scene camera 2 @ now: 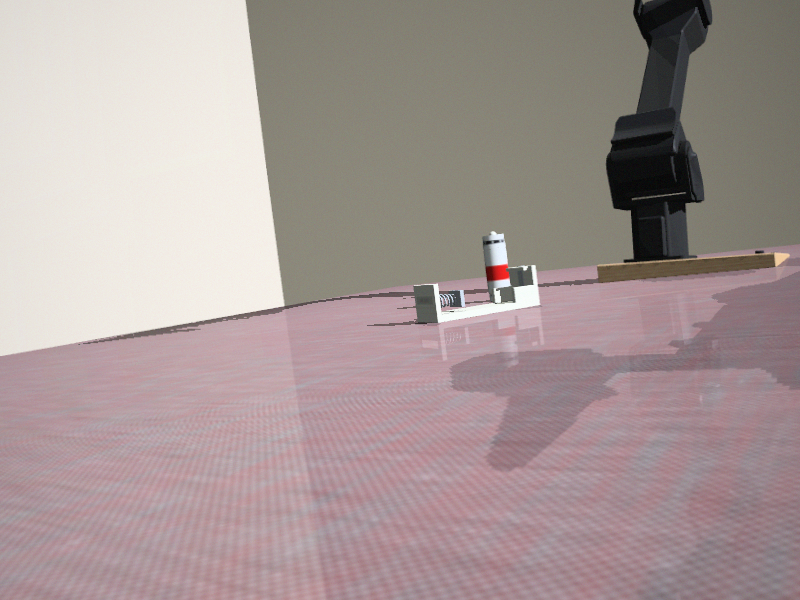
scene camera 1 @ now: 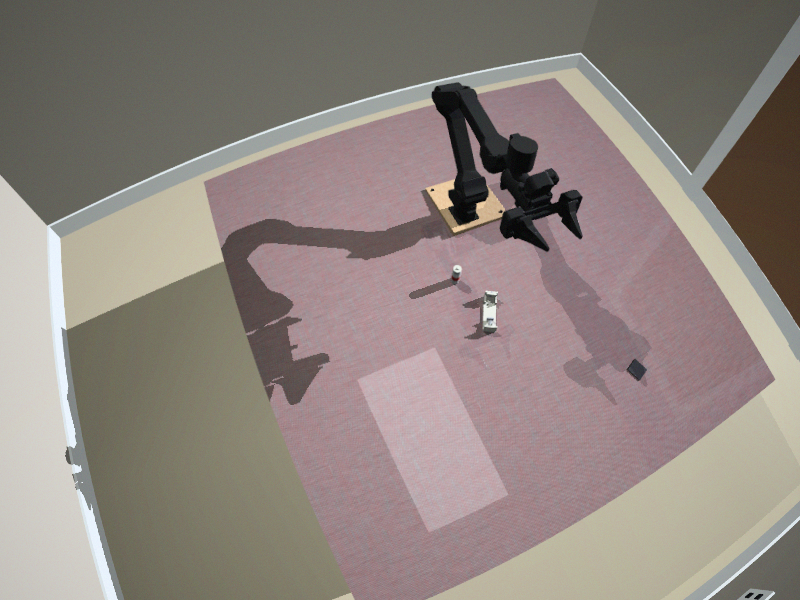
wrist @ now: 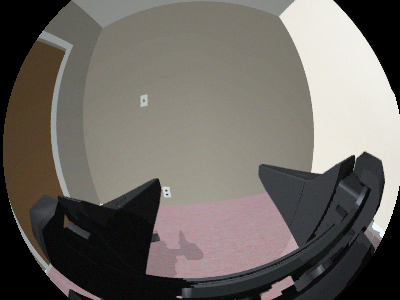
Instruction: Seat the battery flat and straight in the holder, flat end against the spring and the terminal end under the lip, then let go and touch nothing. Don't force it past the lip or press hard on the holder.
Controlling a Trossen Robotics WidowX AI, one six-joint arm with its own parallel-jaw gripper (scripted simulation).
Path:
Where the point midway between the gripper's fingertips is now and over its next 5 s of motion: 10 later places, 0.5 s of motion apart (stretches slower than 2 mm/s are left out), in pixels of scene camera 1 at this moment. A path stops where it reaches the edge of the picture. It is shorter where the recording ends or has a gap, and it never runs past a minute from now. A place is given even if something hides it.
My gripper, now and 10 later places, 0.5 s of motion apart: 565, 243; 500, 293; 452, 272; 446, 279; 448, 282; 455, 276; 461, 269; 464, 258; 466, 250; 467, 258; 468, 260

